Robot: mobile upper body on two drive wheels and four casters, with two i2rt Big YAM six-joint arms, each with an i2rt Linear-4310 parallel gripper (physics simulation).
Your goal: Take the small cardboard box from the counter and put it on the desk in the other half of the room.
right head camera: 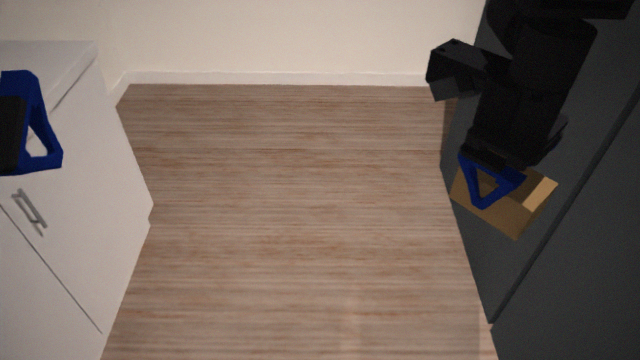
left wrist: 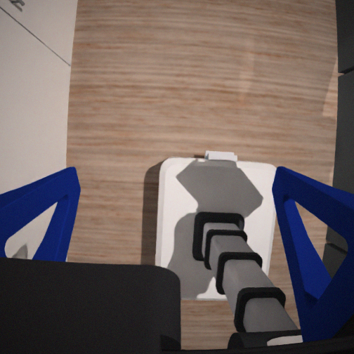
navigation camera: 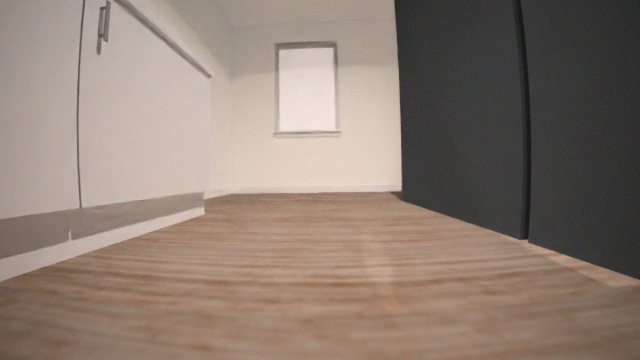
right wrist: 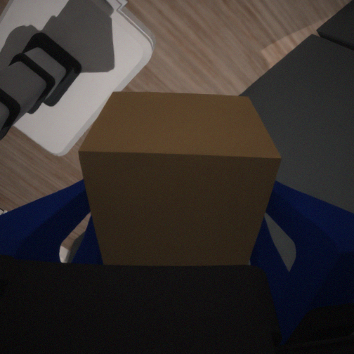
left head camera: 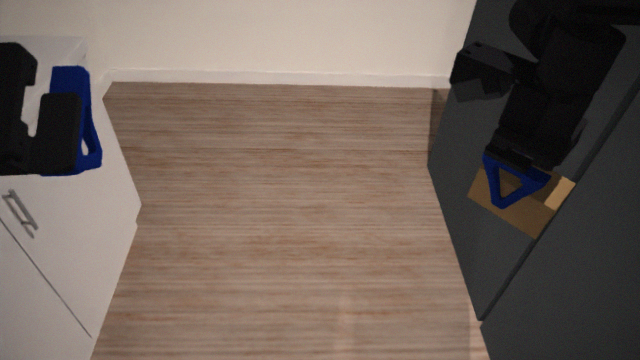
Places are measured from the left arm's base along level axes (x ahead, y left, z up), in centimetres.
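Pixels of known places: left gripper, fingertip midpoint: (left head camera: 32, 161); right gripper, fingertip midpoint: (right head camera: 490, 193) (left head camera: 508, 192).
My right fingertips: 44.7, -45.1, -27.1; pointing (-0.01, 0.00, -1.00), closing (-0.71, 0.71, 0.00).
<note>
Behind a point stands the place of what it marks, as x, y, z.
The small cardboard box (left head camera: 530, 220) @[39.8, -45.6, -26.5] (right head camera: 510, 220) @[39.9, -45.6, -26.3] (right wrist: 180, 200) is held off the floor at the right of both head views, in front of a dark cabinet. My right gripper (left head camera: 520, 182) @[44.7, -45.1, -27.1] (right head camera: 497, 182) @[44.7, -45.1, -27.1] (right wrist: 176, 177) is shut on it, with one blue finger on each side in the right wrist view. My left gripper (left wrist: 175, 177) is open, with its fingers wide apart and no object between them; part of it shows at the left edge of the head views. The white counter (left head camera: 100, 210) @[104.8, 48.1, -99.7] (right head camera: 110, 210) @[104.2, 48.1, -99.4] (navigation camera: 150, 120) @[93.6, 48.0, -93.7] stands at the left. The desk does not show in these views.
Tall dark grey cabinets (left head camera: 500, 260) @[91.9, -90.4, -109.1] (right head camera: 505, 270) @[91.8, -90.5, -113.9] (navigation camera: 460, 125) @[112.1, -90.3, -94.2] line the right side. A cream wall (left head camera: 280, 35) @[258.8, -6.2, -106.7] (navigation camera: 310, 165) @[258.6, -3.5, -104.1] with a window (navigation camera: 307, 90) @[258.2, -1.1, -0.8] stands ahead. Wooden floor (left head camera: 280, 210) @[142.4, -10.7, -141.0] (navigation camera: 320, 280) @[68.2, -21.9, -141.0] runs between counter and cabinets. The robot's white base (left wrist: 172, 220) (right wrist: 95, 100) shows below.
</note>
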